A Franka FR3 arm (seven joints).
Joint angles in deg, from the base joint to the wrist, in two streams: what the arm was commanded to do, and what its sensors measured. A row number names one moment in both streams.
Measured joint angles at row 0:
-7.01 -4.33 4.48 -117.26 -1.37 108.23 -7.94
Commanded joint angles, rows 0 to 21:
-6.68 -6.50 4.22 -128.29 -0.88 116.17 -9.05
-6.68 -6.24 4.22 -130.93 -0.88 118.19 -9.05
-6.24 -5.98 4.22 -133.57 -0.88 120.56 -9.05
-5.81 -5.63 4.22 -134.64 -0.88 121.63 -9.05
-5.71 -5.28 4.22 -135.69 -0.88 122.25 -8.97
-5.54 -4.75 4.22 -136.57 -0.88 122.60 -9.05
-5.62 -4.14 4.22 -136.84 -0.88 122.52 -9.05
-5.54 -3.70 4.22 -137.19 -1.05 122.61 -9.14
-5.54 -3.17 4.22 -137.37 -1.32 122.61 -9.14
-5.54 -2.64 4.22 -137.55 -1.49 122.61 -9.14
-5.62 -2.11 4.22 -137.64 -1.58 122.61 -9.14
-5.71 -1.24 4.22 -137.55 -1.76 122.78 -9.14
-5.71 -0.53 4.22 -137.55 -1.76 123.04 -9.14
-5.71 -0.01 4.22 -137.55 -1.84 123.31 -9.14
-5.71 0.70 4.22 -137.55 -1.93 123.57 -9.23
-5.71 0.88 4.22 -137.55 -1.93 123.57 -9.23
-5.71 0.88 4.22 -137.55 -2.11 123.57 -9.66
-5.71 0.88 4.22 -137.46 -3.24 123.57 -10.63
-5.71 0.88 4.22 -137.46 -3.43 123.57 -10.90
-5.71 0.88 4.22 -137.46 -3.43 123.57 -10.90
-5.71 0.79 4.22 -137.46 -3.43 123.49 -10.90
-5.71 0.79 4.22 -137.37 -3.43 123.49 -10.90
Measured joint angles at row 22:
-5.86 0.82 4.55 -136.77 -2.32 122.47 -10.17
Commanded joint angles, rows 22 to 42:
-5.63 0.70 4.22 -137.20 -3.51 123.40 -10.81
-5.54 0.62 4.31 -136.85 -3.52 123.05 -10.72
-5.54 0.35 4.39 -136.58 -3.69 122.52 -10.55
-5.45 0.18 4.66 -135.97 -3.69 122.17 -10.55
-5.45 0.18 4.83 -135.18 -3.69 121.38 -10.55
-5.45 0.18 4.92 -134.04 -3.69 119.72 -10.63
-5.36 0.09 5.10 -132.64 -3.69 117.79 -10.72
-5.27 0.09 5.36 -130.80 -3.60 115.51 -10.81
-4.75 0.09 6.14 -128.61 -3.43 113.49 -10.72
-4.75 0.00 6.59 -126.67 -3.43 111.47 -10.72
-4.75 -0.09 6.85 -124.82 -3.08 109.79 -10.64
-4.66 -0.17 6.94 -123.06 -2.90 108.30 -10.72
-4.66 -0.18 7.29 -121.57 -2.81 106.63 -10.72
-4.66 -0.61 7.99 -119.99 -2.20 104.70 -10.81
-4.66 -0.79 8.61 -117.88 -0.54 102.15 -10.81
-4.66 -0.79 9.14 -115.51 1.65 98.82 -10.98
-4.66 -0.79 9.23 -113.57 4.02 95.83 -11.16
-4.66 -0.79 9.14 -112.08 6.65 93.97 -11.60
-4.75 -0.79 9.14 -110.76 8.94 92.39 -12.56
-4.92 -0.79 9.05 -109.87 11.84 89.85 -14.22
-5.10 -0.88 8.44 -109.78 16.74 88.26 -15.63
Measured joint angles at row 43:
-4.82 -1.24 9.36 -111.53 9.10 92.74 -12.10
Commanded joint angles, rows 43 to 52:
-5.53 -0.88 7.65 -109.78 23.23 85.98 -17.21
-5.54 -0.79 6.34 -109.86 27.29 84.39 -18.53
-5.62 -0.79 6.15 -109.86 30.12 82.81 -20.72
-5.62 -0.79 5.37 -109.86 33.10 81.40 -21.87
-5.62 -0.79 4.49 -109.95 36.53 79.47 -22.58
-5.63 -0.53 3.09 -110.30 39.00 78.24 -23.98
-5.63 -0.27 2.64 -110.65 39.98 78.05 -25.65
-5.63 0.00 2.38 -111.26 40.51 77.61 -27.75
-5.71 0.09 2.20 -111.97 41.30 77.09 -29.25
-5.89 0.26 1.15 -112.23 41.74 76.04 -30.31
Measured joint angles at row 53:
-5.03 -0.40 2.24 -111.16 39.11 78.47 -26.43
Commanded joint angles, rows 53 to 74:
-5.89 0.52 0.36 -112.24 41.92 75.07 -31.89
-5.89 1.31 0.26 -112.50 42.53 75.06 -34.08
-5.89 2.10 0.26 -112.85 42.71 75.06 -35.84
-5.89 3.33 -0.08 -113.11 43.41 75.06 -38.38
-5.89 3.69 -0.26 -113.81 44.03 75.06 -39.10
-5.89 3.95 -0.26 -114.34 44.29 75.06 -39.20
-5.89 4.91 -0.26 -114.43 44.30 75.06 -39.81
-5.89 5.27 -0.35 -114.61 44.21 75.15 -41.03
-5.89 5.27 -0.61 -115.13 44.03 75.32 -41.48
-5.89 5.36 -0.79 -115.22 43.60 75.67 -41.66
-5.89 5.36 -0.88 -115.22 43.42 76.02 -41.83
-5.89 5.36 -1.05 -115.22 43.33 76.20 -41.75
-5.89 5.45 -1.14 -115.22 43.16 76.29 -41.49
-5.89 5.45 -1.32 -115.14 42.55 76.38 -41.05
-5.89 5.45 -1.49 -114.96 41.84 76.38 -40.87
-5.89 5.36 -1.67 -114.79 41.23 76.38 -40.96
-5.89 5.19 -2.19 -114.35 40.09 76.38 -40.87
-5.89 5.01 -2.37 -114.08 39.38 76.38 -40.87
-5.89 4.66 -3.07 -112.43 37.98 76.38 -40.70
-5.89 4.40 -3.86 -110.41 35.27 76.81 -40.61
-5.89 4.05 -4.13 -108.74 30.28 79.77 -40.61
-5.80 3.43 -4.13 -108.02 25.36 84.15 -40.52
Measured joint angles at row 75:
-5.70 5.02 -4.01 -110.51 33.77 78.12 -40.58
